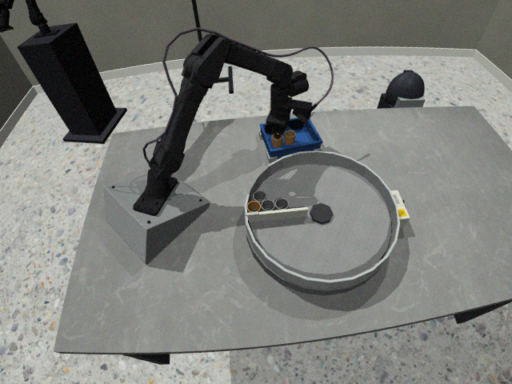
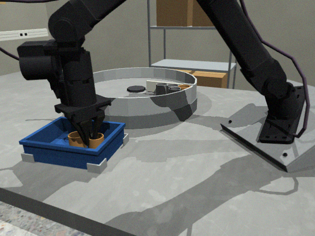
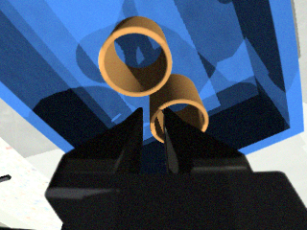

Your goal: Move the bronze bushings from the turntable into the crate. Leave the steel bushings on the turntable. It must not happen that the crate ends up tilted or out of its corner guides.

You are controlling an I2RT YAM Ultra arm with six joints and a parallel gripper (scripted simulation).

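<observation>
Now: the blue crate 4 cm ahead of my hand and 1 cm below it. From my hand the other things lie so: turntable: 16 cm ahead, 33 cm to the right, 1 cm above.
</observation>
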